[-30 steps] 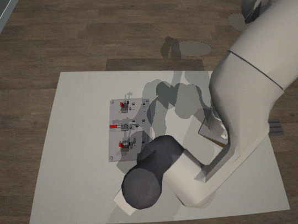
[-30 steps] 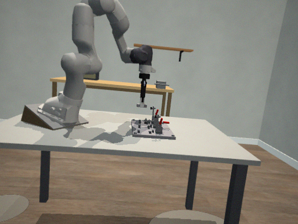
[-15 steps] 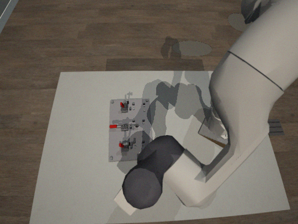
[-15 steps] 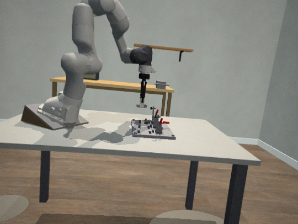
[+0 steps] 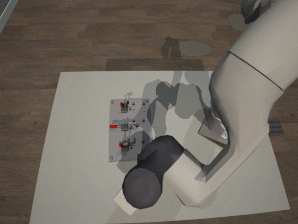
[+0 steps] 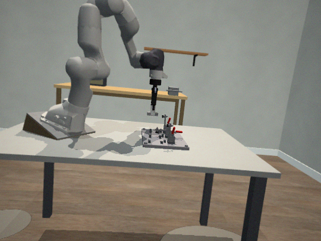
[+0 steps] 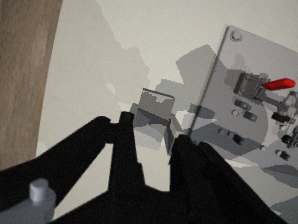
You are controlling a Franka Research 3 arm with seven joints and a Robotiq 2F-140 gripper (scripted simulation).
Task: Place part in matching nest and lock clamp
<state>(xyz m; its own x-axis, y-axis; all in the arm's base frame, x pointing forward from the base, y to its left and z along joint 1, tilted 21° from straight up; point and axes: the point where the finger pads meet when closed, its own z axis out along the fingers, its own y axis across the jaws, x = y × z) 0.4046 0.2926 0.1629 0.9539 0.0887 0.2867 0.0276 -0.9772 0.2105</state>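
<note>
Now: the fixture plate 60 mm ahead of my hand, 260 mm to the right of it and 120 mm below it. Round my hand: part 30 mm below.
</note>
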